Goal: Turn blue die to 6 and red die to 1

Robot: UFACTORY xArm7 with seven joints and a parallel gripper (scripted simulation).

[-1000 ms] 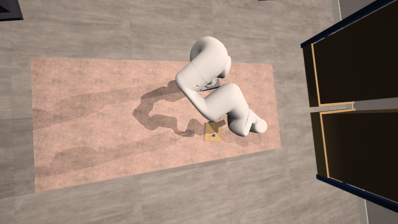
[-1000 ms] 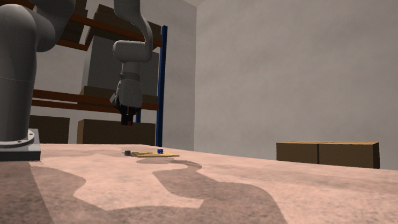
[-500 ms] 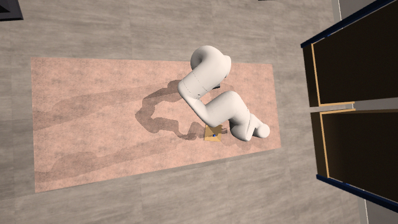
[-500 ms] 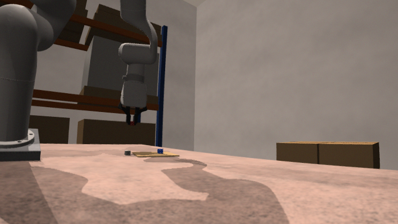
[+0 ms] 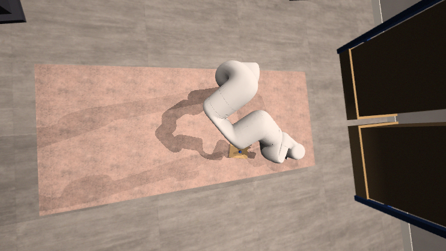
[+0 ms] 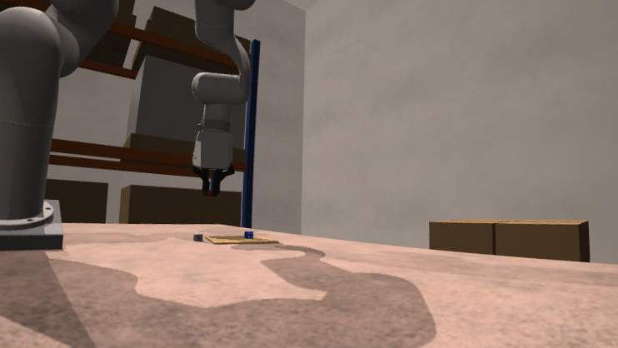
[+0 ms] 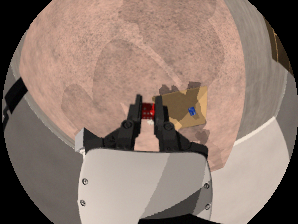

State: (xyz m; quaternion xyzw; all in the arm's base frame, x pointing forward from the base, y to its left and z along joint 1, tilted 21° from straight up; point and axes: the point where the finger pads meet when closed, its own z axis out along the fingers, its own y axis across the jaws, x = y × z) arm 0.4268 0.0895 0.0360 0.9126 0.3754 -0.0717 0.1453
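Now: the white die 12 cm below my hand, 11 cm to the right of it and 9 cm behind it. The rest, counted from my hand: tan mat (14 cm to the right, 12 cm below, 1 cm behind); then red die (1 cm below, 1 cm behind); then blue die (14 cm to the right, 11 cm below, 2 cm ahead).
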